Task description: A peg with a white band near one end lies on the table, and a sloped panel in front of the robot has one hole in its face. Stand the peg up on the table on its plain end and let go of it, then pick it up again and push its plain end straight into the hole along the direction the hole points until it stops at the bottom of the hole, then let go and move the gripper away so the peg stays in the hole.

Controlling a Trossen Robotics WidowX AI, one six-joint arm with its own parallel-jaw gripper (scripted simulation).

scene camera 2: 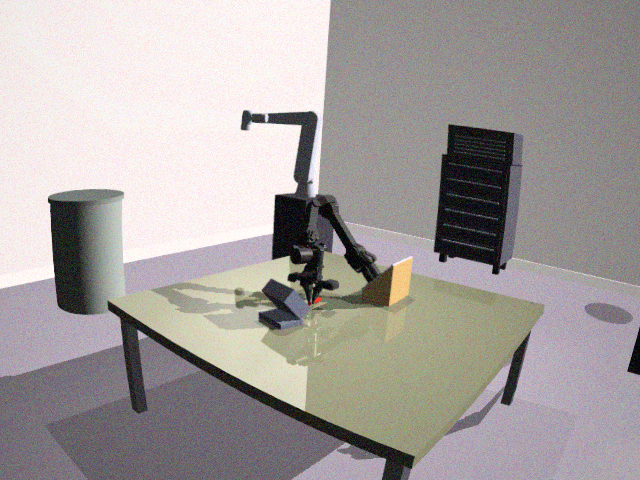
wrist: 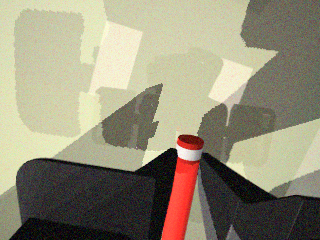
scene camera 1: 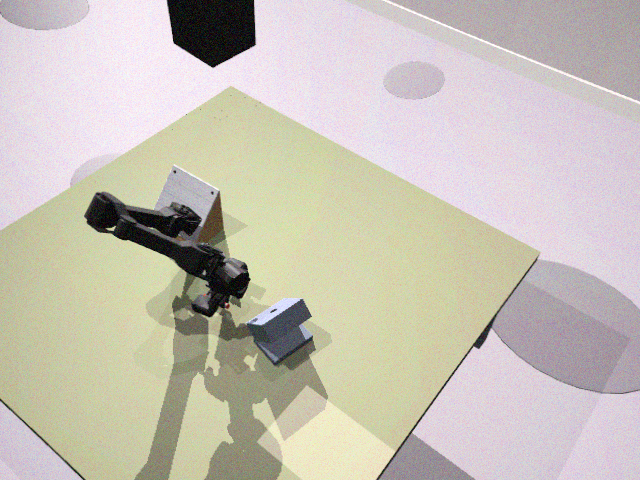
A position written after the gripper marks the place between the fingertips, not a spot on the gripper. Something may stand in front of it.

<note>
The gripper [scene camera 1: 224, 305] holds a red peg. Also in view: a sloped panel [scene camera 1: 291, 312].
The gripper also shows in scene camera 2 [scene camera 2: 311, 303] and in the wrist view [wrist: 187, 158]. The sloped panel is seen too in scene camera 2 [scene camera 2: 284, 298].
</note>
